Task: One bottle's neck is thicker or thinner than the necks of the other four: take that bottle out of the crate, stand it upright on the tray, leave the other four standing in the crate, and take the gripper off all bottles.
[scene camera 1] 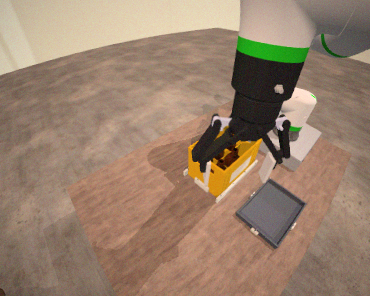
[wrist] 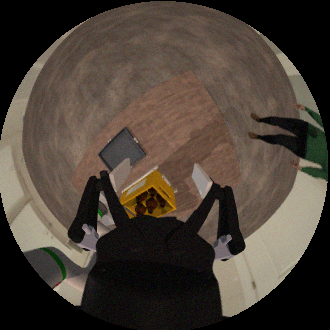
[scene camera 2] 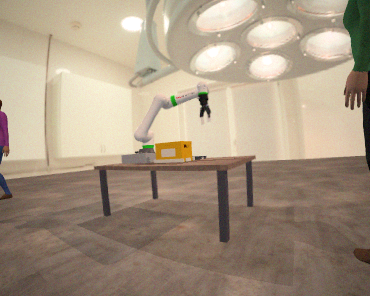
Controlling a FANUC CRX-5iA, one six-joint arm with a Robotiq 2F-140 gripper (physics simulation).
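Seen in the pictures: gripper, between the fingertips: (scene camera 1: 234, 179) (wrist: 161, 167) (scene camera 2: 205, 123); arm's base, origin of its link: (wrist: 99, 206).
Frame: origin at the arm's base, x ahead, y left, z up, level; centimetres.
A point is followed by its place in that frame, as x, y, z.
Note:
The yellow crate (scene camera 1: 220, 183) @(54.3, -2.5, 2.1) (scene camera 2: 181, 148) @(54.4, -20.1, 2.9) (wrist: 157, 181) @(54.1, -5.1, 2.3) stands on the table with brown bottles (scene camera 1: 231, 157) (wrist: 152, 202) inside. Their caps and shoulders show partly; the bottle count and the neck widths cannot be told. The dark grey tray (scene camera 1: 271, 212) @(43.5, 18.0, -7.9) (wrist: 121, 150) @(44.7, 18.1, -7.9) lies beside the crate, with no bottle on it; a thin dark edge of it shows behind the crate in scene camera 2. My gripper (scene camera 1: 236, 171) @(66.0, 7.6, 25.3) (scene camera 2: 205, 120) @(66.0, 7.6, 25.3) (wrist: 161, 167) @(66.0, 7.6, 25.3) is open and empty, pointing down, high above the table. In scene camera 1 it covers part of the crate.
The wooden table (scene camera 1: 125, 200) @(84.4, -27.5, -8.5) (scene camera 2: 215, 163) @(93.1, -43.8, -8.4) carries the arm's grey base block (scene camera 1: 306, 145) @(0.1, 13.1, -0.7) (scene camera 2: 137, 158) @(2.8, -20.0, -3.7) on the crate's far side. Small pale pieces sit along the crate's foot and the tray's edges. A person in green (scene camera 2: 357, 40) (wrist: 315, 150) stands near the table. A large lamp hangs above.

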